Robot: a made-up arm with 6 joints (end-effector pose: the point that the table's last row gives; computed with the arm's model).
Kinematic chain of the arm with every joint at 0, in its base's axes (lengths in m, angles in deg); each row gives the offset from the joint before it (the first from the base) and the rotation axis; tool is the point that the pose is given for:
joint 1: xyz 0 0 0.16 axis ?
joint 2: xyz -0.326 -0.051 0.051 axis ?
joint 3: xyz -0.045 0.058 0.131 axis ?
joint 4: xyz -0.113 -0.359 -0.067 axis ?
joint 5: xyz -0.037 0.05 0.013 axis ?
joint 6: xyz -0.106 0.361 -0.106 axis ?
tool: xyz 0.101 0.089 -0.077
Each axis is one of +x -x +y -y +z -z.
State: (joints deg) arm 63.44 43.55 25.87 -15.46 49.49 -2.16
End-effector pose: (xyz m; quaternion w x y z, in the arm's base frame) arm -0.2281 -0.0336 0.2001 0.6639 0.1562 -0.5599 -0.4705
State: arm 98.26 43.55 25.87 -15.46 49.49 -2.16
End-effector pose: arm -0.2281 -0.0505 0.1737 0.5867 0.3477 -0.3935 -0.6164
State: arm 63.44 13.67 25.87 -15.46 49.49 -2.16
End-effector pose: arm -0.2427 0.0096 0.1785 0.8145 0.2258 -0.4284 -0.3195
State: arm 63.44 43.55 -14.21 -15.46 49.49 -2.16
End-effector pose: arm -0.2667 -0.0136 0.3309 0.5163 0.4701 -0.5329 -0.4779
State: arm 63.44 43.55 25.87 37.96 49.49 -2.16
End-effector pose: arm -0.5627 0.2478 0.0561 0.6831 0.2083 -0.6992 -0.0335
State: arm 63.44 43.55 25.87 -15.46 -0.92 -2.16
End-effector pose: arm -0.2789 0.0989 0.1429 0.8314 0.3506 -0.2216 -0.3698
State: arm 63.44 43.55 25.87 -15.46 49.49 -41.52
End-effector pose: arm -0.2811 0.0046 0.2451 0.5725 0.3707 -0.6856 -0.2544
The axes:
joint 1: +x
joint 2: -y
joint 3: -x
joint 4: +z
joint 5: -y
joint 6: -x

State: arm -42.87 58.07 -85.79 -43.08 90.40 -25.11
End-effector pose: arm -0.2506 0.2674 0.3575 0.5029 0.4611 -0.7304 -0.0317
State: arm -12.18 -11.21 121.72 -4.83 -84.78 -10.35
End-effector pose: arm -0.6325 -0.1050 0.3192 0.3419 -0.6922 0.2251 -0.5944
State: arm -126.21 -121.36 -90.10 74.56 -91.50 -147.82
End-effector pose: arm -0.1845 0.4381 -0.2310 0.1250 0.6900 -0.3001 -0.6466
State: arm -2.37 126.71 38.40 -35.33 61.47 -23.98
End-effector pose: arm -0.4698 -0.0467 0.3717 0.1403 0.1382 0.9605 0.1965
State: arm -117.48 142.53 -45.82 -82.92 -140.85 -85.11
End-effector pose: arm -0.5429 0.3385 0.1464 0.7081 -0.0502 0.5981 -0.3720
